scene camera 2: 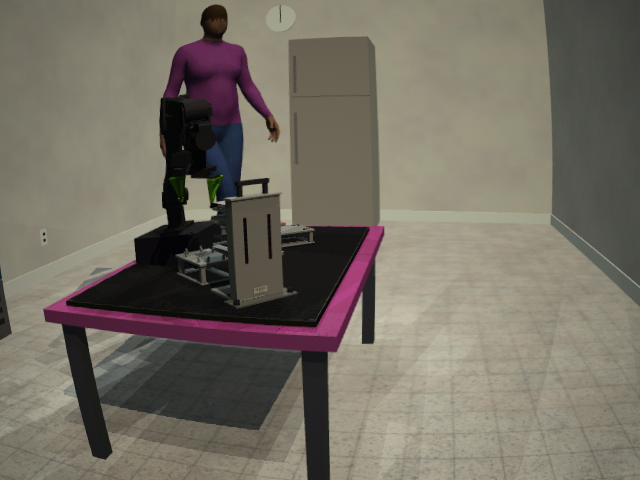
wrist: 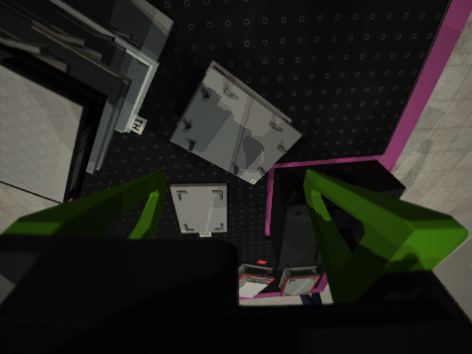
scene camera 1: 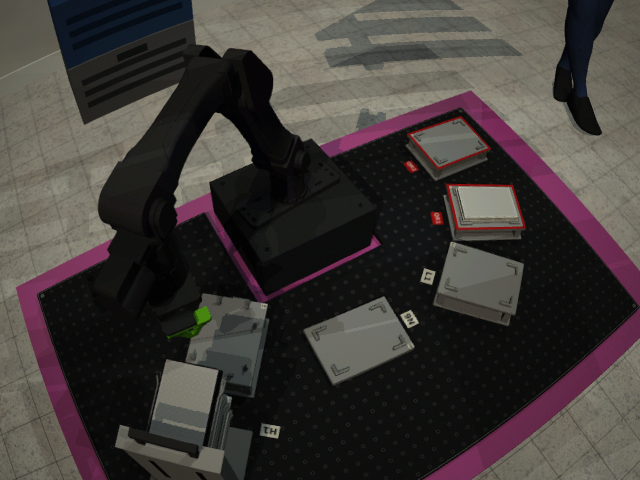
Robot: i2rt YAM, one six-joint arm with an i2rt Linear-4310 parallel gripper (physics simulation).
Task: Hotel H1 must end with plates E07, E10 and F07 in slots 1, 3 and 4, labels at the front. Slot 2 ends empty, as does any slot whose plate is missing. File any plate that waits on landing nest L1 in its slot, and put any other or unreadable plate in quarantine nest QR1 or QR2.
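Pixels of known places: gripper, between the fingertips: [scene camera 2: 196, 202] [wrist: 235, 177] [scene camera 1: 181, 308]; arm's base, origin of its link: [scene camera 2: 177, 229] [scene camera 1: 288, 194].
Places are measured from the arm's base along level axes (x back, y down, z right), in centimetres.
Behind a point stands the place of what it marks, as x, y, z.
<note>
My gripper [scene camera 1: 188, 326] {-16.4, -13.0, 31.4} [scene camera 2: 196, 202] {-16.4, -13.0, 31.4} [wrist: 235, 177] {-16.4, -13.0, 31.4} is open and empty, raised above the regrip stand near hotel H1. The hotel [scene camera 1: 209, 459] {-39.3, -16.3, 41.5} [scene camera 2: 255, 242] {-35.5, -5.1, 46.9} stands upright at the near left in scene camera 1. A pale, textured-top plate [scene camera 1: 187, 395] {-29.0, -13.8, 38.4} [wrist: 40, 130] {-25.5, -13.8, 37.4} shows at its top. Lower slots are largely hidden; slot numbers and plate labels are unreadable. Landing nest L1 [scene camera 1: 483, 279] {-35.3, 4.3, -19.2} holds no plate. A white plate [scene camera 1: 487, 203] {-23.3, 3.9, -33.5} [wrist: 255, 288] {-20.8, 3.8, -32.8} lies on the red-rimmed quarantine nest QR1 [scene camera 1: 491, 228] {-27.7, 5.3, -30.4}. Quarantine nest QR2 [scene camera 1: 448, 139] {-4.3, 5.3, -41.4} [wrist: 301, 284] {-4.1, 5.3, -39.2} holds no plate.
The pegged stand [scene camera 1: 237, 330] {-16.4, 3.3, 23.1} [scene camera 2: 199, 256] {-14.9, 3.3, 26.2} [wrist: 225, 125] {-17.7, 3.3, 28.0} sits between hotel and robot base [scene camera 1: 294, 222] {-6.3, -0.5, 3.3} and bears no plate. Nest N6 [scene camera 1: 356, 341] {-28.5, 8.1, 6.5} [wrist: 201, 207] {-28.0, 8.1, 7.3}, beside it, bears no plate. The hotel's black handle [scene camera 1: 162, 442] {-35.3, -20.0, 45.3} [scene camera 2: 252, 181] {-35.2, -19.7, 45.9} sticks up. A person [scene camera 2: 214, 82] stands behind the table.
</note>
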